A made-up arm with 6 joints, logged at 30 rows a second.
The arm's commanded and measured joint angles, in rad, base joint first. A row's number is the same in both.
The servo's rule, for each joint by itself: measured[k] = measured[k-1] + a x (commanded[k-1-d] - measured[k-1]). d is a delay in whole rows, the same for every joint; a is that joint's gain. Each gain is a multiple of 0.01, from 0.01 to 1. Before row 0 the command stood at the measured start. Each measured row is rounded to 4 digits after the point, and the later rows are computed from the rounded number. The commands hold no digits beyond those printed.
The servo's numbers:
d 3
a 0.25 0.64 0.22 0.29 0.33 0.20
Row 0, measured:
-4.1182, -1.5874, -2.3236, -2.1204, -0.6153, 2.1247
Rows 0 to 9, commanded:
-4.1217, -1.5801, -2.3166, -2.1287, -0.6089, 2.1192
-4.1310, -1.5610, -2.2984, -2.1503, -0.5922, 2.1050
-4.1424, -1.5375, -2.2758, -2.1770, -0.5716, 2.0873
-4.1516, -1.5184, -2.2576, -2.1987, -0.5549, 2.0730
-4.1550, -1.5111, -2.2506, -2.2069, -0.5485, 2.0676
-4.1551, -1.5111, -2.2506, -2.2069, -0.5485, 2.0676
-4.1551, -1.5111, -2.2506, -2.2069, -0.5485, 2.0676
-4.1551, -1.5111, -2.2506, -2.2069, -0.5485, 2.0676
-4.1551, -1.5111, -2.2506, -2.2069, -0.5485, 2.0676
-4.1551, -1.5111, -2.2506, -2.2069, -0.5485, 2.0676
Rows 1 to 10, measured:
-4.1182, -1.5874, -2.3236, -2.1204, -0.6153, 2.1247
-4.1182, -1.5874, -2.3236, -2.1204, -0.6153, 2.1247
-4.1182, -1.5874, -2.3236, -2.1204, -0.6153, 2.1247
-4.1191, -1.5827, -2.3221, -2.1228, -0.6132, 2.1236
-4.1221, -1.5688, -2.3169, -2.1308, -0.6063, 2.1199
-4.1272, -1.5488, -2.3079, -2.1442, -0.5948, 2.1134
-4.1333, -1.5293, -2.2968, -2.1600, -0.5816, 2.1053
-4.1387, -1.5177, -2.2866, -2.1736, -0.5707, 2.0978
-4.1428, -1.5135, -2.2787, -2.1833, -0.5634, 2.0918
-4.1459, -1.5120, -2.2725, -2.1901, -0.5585, 2.0870

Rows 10 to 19, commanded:
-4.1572, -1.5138, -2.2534, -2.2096, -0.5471, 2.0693
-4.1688, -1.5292, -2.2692, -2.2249, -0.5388, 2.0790
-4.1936, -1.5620, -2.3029, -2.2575, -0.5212, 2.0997
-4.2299, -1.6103, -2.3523, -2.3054, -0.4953, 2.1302
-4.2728, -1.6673, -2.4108, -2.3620, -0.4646, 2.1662
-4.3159, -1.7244, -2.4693, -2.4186, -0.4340, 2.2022
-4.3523, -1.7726, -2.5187, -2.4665, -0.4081, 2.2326
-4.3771, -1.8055, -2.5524, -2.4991, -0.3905, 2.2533
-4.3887, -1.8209, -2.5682, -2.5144, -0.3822, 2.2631
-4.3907, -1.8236, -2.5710, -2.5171, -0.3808, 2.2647
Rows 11 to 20, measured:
-4.1482, -1.5114, -2.2677, -2.1950, -0.5552, 2.0831
-4.1499, -1.5112, -2.2639, -2.1985, -0.5530, 2.0800
-4.1512, -1.5111, -2.2610, -2.2009, -0.5515, 2.0775
-4.1527, -1.5128, -2.2593, -2.2034, -0.5500, 2.0759
-4.1567, -1.5233, -2.2615, -2.2096, -0.5463, 2.0765
-4.1659, -1.5481, -2.2706, -2.2235, -0.5380, 2.0811
-4.1819, -1.5879, -2.2886, -2.2473, -0.5239, 2.0909
-4.2046, -1.6387, -2.3155, -2.2806, -0.5043, 2.1060
-4.2324, -1.6935, -2.3493, -2.3206, -0.4811, 2.1252
-4.2624, -1.7441, -2.3866, -2.3629, -0.4570, 2.1467

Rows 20 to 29, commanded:
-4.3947, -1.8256, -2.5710, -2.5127, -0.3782, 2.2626
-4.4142, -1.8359, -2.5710, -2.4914, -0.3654, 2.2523
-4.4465, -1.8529, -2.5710, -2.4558, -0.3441, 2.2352
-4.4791, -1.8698, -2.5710, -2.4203, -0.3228, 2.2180
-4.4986, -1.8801, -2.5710, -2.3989, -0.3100, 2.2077
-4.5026, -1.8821, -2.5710, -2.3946, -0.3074, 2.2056
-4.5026, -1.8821, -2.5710, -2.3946, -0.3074, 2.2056
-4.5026, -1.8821, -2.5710, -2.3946, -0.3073, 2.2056
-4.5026, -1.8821, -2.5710, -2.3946, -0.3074, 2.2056
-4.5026, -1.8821, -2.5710, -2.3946, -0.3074, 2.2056
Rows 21 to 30, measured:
-4.2911, -1.7834, -2.4231, -2.4024, -0.4351, 2.1680
-4.3155, -1.8074, -2.4550, -2.4349, -0.4176, 2.1870
-4.3343, -1.8178, -2.4805, -2.4587, -0.4055, 2.2025
-4.3494, -1.8228, -2.5004, -2.4744, -0.3965, 2.2145
-4.3656, -1.8312, -2.5159, -2.4793, -0.3862, 2.2221
-4.3858, -1.8451, -2.5280, -2.4725, -0.3723, 2.2247
-4.4091, -1.8609, -2.5375, -2.4574, -0.3560, 2.2234
-4.4315, -1.8732, -2.5449, -2.4404, -0.3408, 2.2203
-4.4493, -1.8789, -2.5506, -2.4271, -0.3298, 2.2174
-4.4626, -1.8809, -2.5551, -2.4177, -0.3224, 2.2150

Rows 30 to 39, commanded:
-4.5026, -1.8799, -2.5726, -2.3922, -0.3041, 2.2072
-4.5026, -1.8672, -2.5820, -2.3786, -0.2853, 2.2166
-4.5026, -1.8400, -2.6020, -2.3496, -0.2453, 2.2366
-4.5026, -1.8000, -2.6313, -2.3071, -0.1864, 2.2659
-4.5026, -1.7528, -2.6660, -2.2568, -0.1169, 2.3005
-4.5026, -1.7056, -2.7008, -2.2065, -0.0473, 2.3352
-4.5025, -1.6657, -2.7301, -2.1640, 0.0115, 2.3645
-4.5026, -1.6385, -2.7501, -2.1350, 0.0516, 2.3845
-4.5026, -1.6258, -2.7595, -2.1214, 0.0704, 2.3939
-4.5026, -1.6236, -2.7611, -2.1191, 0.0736, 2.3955
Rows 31 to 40, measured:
-4.4726, -1.8817, -2.5586, -2.4110, -0.3174, 2.2131
-4.4801, -1.8820, -2.5613, -2.4062, -0.3141, 2.2116
-4.4857, -1.8821, -2.5634, -2.4028, -0.3119, 2.2104
-4.4899, -1.8807, -2.5654, -2.3997, -0.3093, 2.2098
-4.4931, -1.8721, -2.5691, -2.3936, -0.3014, 2.2112
-4.4955, -1.8516, -2.5763, -2.3808, -0.2829, 2.2163
-4.4973, -1.8186, -2.5884, -2.3594, -0.2511, 2.2262
-4.4986, -1.7765, -2.6055, -2.3296, -0.2068, 2.2411
-4.4996, -1.7311, -2.6265, -2.2939, -0.1542, 2.2599
-4.5003, -1.6892, -2.6493, -2.2562, -0.0995, 2.2808

